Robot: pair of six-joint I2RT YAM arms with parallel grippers.
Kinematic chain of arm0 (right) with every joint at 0, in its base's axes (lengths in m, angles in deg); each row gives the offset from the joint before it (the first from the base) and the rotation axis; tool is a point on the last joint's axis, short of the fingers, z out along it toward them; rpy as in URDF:
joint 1: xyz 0 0 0.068 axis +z
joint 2: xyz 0.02 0.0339 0.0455 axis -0.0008 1 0
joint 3: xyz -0.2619 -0.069 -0.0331 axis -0.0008 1 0
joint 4: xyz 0.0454 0.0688 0.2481 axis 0.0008 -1 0
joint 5: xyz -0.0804 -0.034 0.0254 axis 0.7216 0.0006 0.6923
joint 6: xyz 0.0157 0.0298 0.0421 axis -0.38 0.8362 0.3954
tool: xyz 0 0 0 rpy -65.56 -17.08 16.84
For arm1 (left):
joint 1: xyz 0 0 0.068 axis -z
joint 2: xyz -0.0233 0.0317 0.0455 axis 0.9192 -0.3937 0
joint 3: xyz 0.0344 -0.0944 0.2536 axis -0.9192 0.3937 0
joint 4: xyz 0.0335 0.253 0.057 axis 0.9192 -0.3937 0
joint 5: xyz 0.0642 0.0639 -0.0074 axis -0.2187 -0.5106 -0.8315
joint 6: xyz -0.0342 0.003 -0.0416 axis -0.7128 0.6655 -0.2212
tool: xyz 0 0 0 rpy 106.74 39.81 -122.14
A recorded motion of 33 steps. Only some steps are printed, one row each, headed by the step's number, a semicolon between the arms.
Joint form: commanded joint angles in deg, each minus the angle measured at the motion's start. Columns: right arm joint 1, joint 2, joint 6, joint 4, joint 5, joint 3; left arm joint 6, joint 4, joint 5, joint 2, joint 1, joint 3.
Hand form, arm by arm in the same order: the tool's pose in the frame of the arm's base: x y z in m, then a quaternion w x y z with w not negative. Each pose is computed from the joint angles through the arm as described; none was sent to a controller.
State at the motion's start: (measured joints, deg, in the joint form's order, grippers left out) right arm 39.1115 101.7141 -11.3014 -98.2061 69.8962 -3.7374; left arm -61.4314 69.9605 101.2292 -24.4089 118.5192 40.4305
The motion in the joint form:
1: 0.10 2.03 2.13 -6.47 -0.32 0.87; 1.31 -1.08 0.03 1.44 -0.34 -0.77
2: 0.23 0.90 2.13 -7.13 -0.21 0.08; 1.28 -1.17 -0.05 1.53 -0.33 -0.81
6: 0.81 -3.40 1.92 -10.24 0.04 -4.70; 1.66 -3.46 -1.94 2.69 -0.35 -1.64
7: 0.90 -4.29 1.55 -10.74 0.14 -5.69; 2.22 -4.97 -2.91 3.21 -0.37 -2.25
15: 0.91 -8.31 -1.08 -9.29 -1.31 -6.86; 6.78 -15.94 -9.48 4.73 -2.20 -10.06
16: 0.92 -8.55 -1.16 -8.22 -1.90 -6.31; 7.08 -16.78 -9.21 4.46 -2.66 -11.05
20: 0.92 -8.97 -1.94 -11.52 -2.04 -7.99; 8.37 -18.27 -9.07 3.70 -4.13 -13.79
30: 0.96 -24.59 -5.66 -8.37 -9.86 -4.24; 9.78 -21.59 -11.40 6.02 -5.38 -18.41
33: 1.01 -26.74 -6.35 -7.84 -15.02 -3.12; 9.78 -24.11 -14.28 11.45 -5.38 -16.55
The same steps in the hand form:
1: 0.2522 0.1958 0.1811 0.19166 -0.13738 0.97167 -0.01596; 0.1756 -0.2522 0.1359 0.15105 0.21635 0.80179 -0.53621
2: 0.2518 0.1964 0.1904 0.20134 -0.13683 0.96986 -0.01096; 0.1757 -0.2522 0.1363 0.15159 0.21595 0.80185 -0.53612
6: 0.2506 0.1993 0.2345 0.24560 -0.13566 0.95972 0.01454; 0.1775 -0.2528 0.1420 0.16324 0.21010 0.80723 -0.52686
7: 0.2500 0.1994 0.2438 0.25594 -0.13751 0.95667 0.01935; 0.1788 -0.2533 0.1448 0.16958 0.20924 0.81029 -0.52046
15: 0.2454 0.1968 0.2721 0.29860 -0.15410 0.94038 0.05266; 0.2028 -0.2608 0.1724 0.22647 0.19948 0.82752 -0.47342
16: 0.2451 0.1971 0.2714 0.30182 -0.15540 0.93870 0.06007; 0.2067 -0.2615 0.1747 0.22733 0.19928 0.82776 -0.47267
20: 0.2425 0.1950 0.2793 0.29307 -0.16371 0.94042 0.05402; 0.2193 -0.2628 0.1824 0.24088 0.19914 0.82561 -0.46977
30: 0.1993 0.1652 0.3341 0.37552 -0.20034 0.89068 0.15980; 0.2319 -0.2632 0.2149 0.28679 0.19445 0.81357 -0.46694
33: 0.1909 0.1626 0.3372 0.36937 -0.22282 0.87972 0.20001; 0.2215 -0.2500 0.2304 0.30861 0.18269 0.81403 -0.45689

